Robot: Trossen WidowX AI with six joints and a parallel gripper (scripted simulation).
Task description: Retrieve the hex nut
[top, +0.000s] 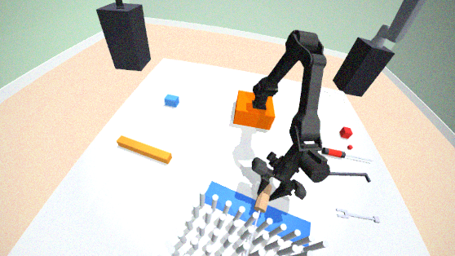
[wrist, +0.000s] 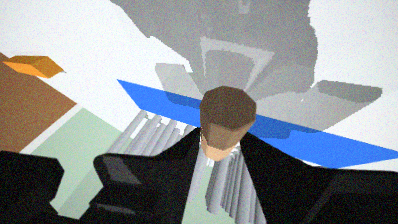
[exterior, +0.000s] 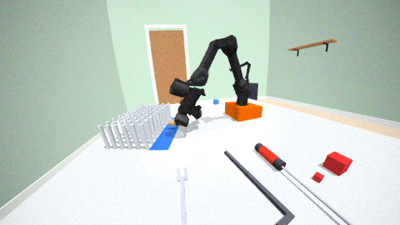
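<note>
Now: the blue taped strip 40 mm below my gripper tip, 40 mm ahead of it and 10 mm to the right of it. Also, from my gripper tip: grey forked tool (370 mm to the left, 40 mm ahead, 30 mm below); orange bar (440 mm to the right, 140 mm behind, 20 mm below); wooden-handled pick (100 mm ahead, 30 mm to the right, 10 mm below).
</note>
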